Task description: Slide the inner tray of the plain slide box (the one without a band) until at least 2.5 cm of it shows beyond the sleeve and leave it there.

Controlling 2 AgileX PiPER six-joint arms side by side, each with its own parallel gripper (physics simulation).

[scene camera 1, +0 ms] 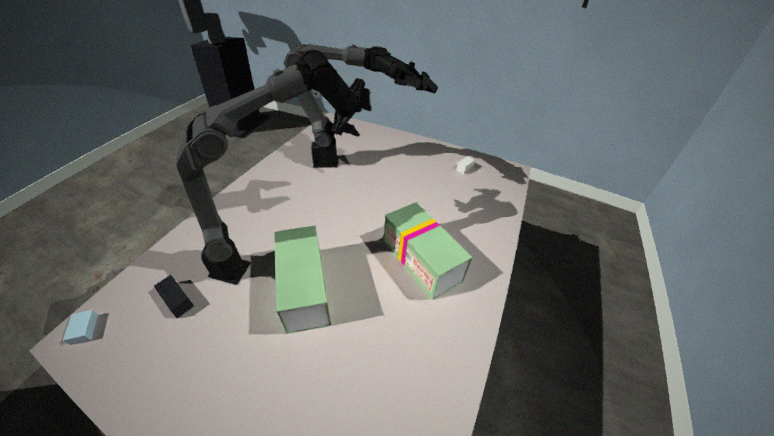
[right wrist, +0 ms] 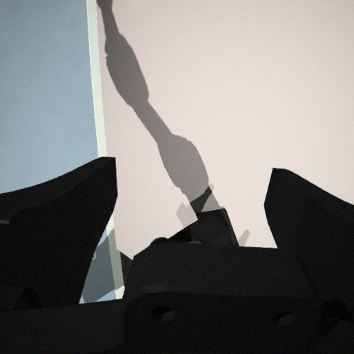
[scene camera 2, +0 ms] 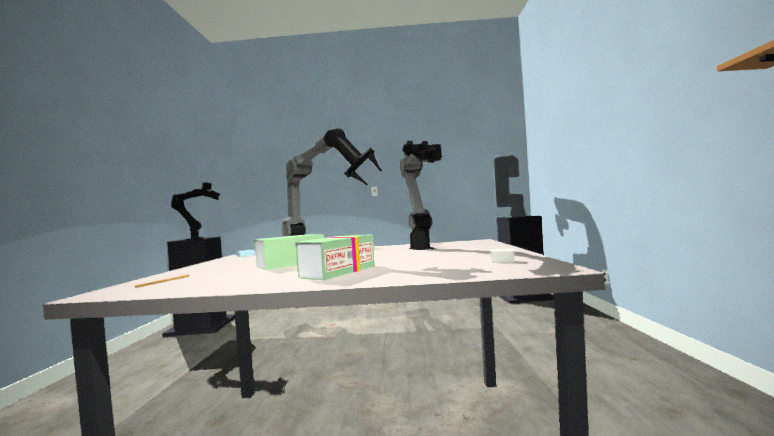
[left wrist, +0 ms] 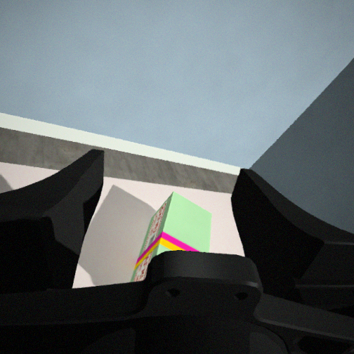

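Note:
The plain green slide box (scene camera 1: 298,265) (scene camera 2: 281,253) lies left of the banded box. Its pale inner tray end (scene camera 1: 306,318) (scene camera 2: 260,254) looks flush with the sleeve at the near end; the far end is hidden. The green box with a yellow and magenta band (scene camera 1: 445,246) (scene camera 2: 338,261) (left wrist: 187,222) lies angled beside it. My left gripper (scene camera 1: 434,88) (left wrist: 171,175) is open, high above the table's far part. My right gripper (scene camera 1: 347,131) (scene camera 2: 373,177) (right wrist: 192,181) is open and empty, raised beyond both boxes and apart from them.
On the table (scene camera 1: 379,379) (scene camera 2: 433,291) are a light blue block (scene camera 1: 81,326) (scene camera 2: 245,252), a black block (scene camera 1: 173,296) and a white block (scene camera 1: 465,165) (scene camera 2: 502,256). An orange stick (scene camera 2: 162,281) lies near the table's left edge in scene camera 2.

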